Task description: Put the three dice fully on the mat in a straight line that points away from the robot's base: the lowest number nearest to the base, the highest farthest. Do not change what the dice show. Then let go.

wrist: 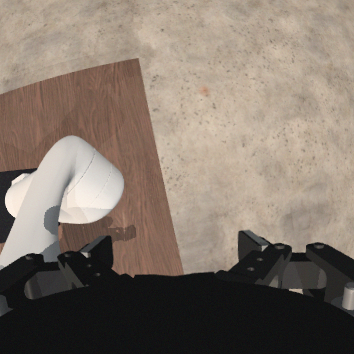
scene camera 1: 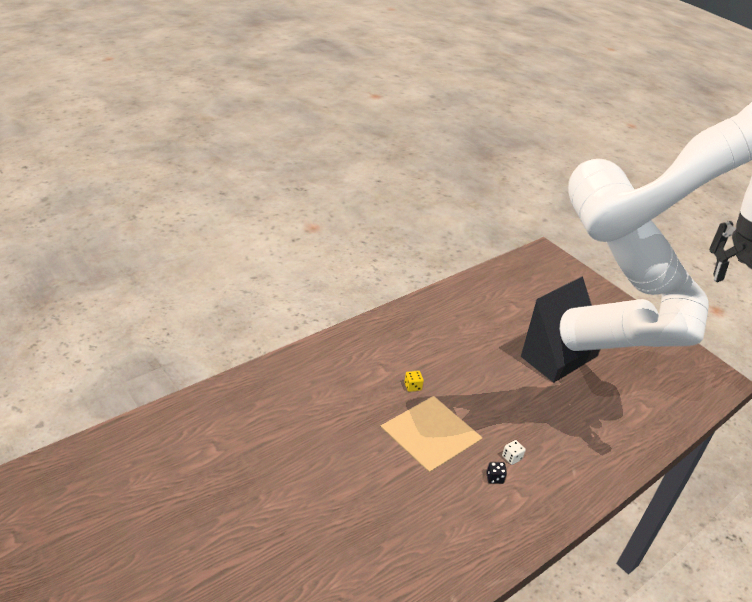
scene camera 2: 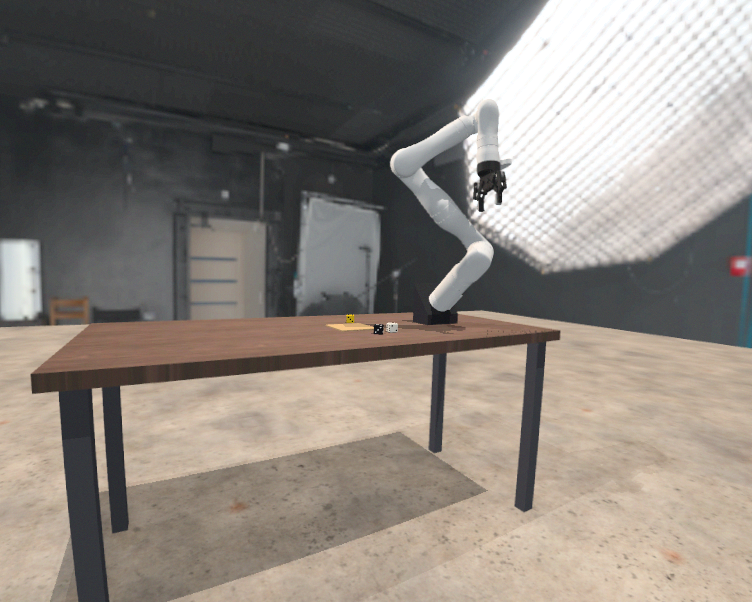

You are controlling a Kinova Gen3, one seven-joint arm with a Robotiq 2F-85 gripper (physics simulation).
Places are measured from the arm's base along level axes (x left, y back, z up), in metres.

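Pixels of known places: gripper, fingertip midpoint: (wrist: 174, 247) (scene camera 1: 738, 294) (scene camera 2: 489, 208); arm's base at its link origin: (scene camera 1: 574, 329) (scene camera 2: 438, 302).
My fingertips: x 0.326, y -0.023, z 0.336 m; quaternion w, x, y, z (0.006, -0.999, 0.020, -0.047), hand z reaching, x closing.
Ahead of a thing's pixels: the offset from my fingertips to its top centre. Level surfaces: height alone.
A yellow die @[dx -0.404, dy -0.332, dz -0.391 m] (scene camera 1: 413, 381) (scene camera 2: 349, 318) lies off the mat, behind it in scene camera 1; its top seems to read six. A white die @[dx -0.155, dy -0.265, dz -0.391 m] (scene camera 1: 513, 451) (scene camera 2: 391, 327), top apparently four, and a black die @[dx -0.131, dy -0.325, dz -0.391 m] (scene camera 1: 496, 472) (scene camera 2: 378, 328), top apparently five, lie close together off the mat's right side. The flat light-orange mat @[dx -0.279, dy -0.370, dz -0.417 m] (scene camera 1: 432, 448) (scene camera 2: 341, 327) has no die on it. My gripper (scene camera 2: 490, 204) (wrist: 174, 247) is open and empty, high above the table's base end, far from the dice. The dice do not show in the wrist view.
The black base block (scene camera 1: 551, 338) (scene camera 2: 432, 313) and the white arm (scene camera 1: 652, 263) (scene camera 2: 442, 207) (wrist: 75, 185) stand at the right end of the wooden table @[dz -0.421 m] (scene camera 1: 250, 477) (scene camera 2: 206, 345) (wrist: 100, 110). The arm's shadow falls across the table and part of the mat.
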